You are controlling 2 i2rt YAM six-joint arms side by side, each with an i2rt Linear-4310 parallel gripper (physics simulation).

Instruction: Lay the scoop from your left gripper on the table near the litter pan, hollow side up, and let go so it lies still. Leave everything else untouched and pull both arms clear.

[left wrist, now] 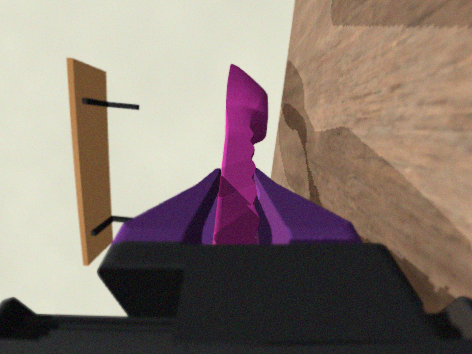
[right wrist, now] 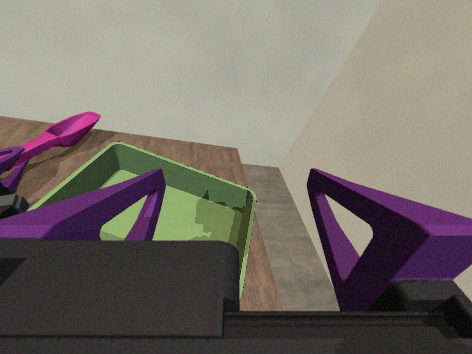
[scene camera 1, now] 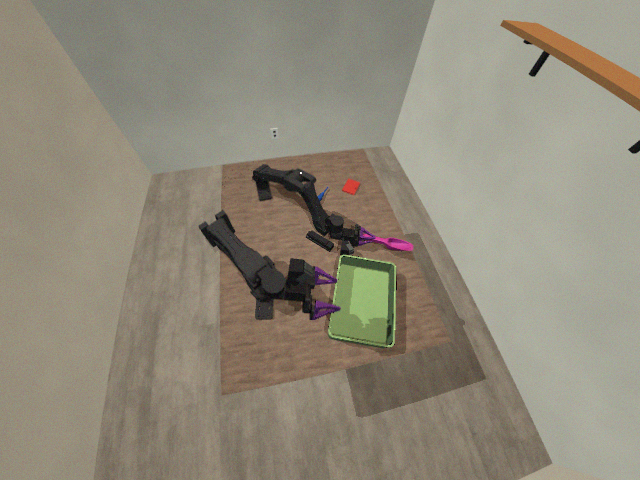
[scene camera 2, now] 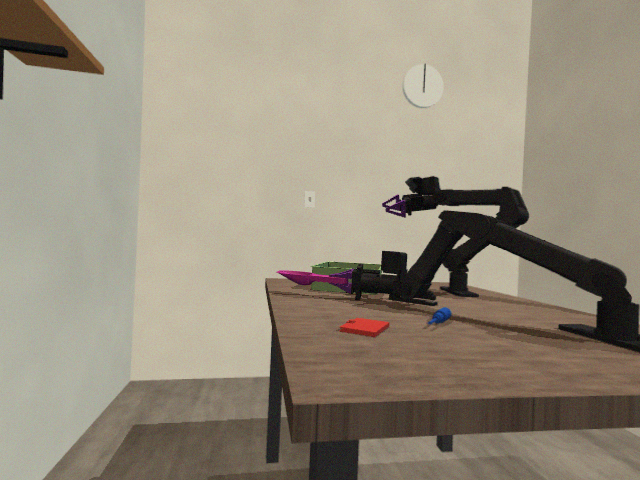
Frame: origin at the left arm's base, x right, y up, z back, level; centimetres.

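Where they show: left gripper, fingertip midpoint: (left wrist: 236, 177) (right wrist: 24, 151) (scene camera 1: 374, 238) (scene camera 2: 329, 278); right gripper, fingertip midpoint: (right wrist: 236, 176) (scene camera 1: 338, 294) (scene camera 2: 383, 207); left arm's base, origin of the base link: (scene camera 1: 263, 187) (scene camera 2: 616, 341); right arm's base, origin of the base link: (scene camera 2: 457, 292).
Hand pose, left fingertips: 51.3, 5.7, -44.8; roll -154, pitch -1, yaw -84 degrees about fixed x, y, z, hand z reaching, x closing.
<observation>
Things, the pixels of their top centre, and the offset from my left fingertips, as dx, dy, dz. Level surfaces: height alone.
- pink scoop, middle of its top: (left wrist: 222, 125) (right wrist: 52, 133) (scene camera 2: 311, 273) (scene camera 1: 388, 240) +3.3, +1.4, -4.8
- green litter pan, middle of its top: (right wrist: 164, 206) (scene camera 2: 350, 265) (scene camera 1: 365, 296) +25.0, +2.6, +15.7
- table, its level: dy -5.7
- red flat block, middle of its top: (scene camera 2: 365, 322) (scene camera 1: 351, 185) -38.4, -4.4, -3.3
- blue screwdriver-like tool, middle of its top: (scene camera 2: 438, 311) (scene camera 1: 321, 193) -35.5, -3.0, +15.3
- black bar, middle of its top: (scene camera 2: 413, 288) (scene camera 1: 319, 237) -8.4, -1.7, +24.2
The pink scoop (scene camera 1: 398, 243) (scene camera 2: 305, 277) (left wrist: 245, 110) (right wrist: 75, 129) is held by its handle in my left gripper (scene camera 1: 372, 237) (scene camera 2: 345, 281) (left wrist: 236, 177), which is shut on it. The scoop hangs low above the table, roughly level with its tip a little raised, hollow side up. Its tip reaches about the table's edge in scene camera 1. The green litter pan (scene camera 1: 361, 342) (scene camera 2: 372, 267) (right wrist: 175, 171) stands on the table (scene camera 1: 284, 351) (scene camera 2: 320, 372), beside and apart from the scoop. My right gripper (scene camera 1: 338, 294) (scene camera 2: 384, 205) (right wrist: 236, 176) is open and empty, above the pan's near side.
A red flat block (scene camera 1: 351, 187) (scene camera 2: 364, 327) and a blue screwdriver-like tool (scene camera 1: 321, 195) (scene camera 2: 440, 315) lie on the table beyond the left arm. A black bar (scene camera 1: 319, 240) lies close to the left wrist. An orange shelf (scene camera 1: 578, 54) (scene camera 2: 51, 46) (left wrist: 90, 160) is on the wall.
</observation>
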